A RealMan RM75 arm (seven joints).
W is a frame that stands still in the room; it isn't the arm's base.
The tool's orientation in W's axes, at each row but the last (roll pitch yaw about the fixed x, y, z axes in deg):
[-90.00, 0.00, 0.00]
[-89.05, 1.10, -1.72]
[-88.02, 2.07, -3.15]
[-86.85, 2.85, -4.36]
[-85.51, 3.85, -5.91]
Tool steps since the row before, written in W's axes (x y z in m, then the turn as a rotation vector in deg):
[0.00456, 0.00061, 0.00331, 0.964, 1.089, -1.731]
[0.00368, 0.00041, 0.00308, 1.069, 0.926, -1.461]
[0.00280, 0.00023, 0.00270, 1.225, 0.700, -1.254]
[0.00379, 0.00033, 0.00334, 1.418, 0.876, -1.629]
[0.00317, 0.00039, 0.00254, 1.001, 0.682, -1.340]
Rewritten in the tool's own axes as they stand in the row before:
[0.00456, -0.00331, 0.00061, 0.964, 1.731, 1.089]
[0.00361, -0.00314, 0.00057, 1.069, 1.456, 0.934]
[0.00268, -0.00278, 0.00048, 1.229, 1.236, 0.724]
[0.00358, -0.00348, 0.00081, 1.427, 1.612, 0.894]
[0.00294, -0.00268, 0.00093, 1.013, 1.332, 0.679]

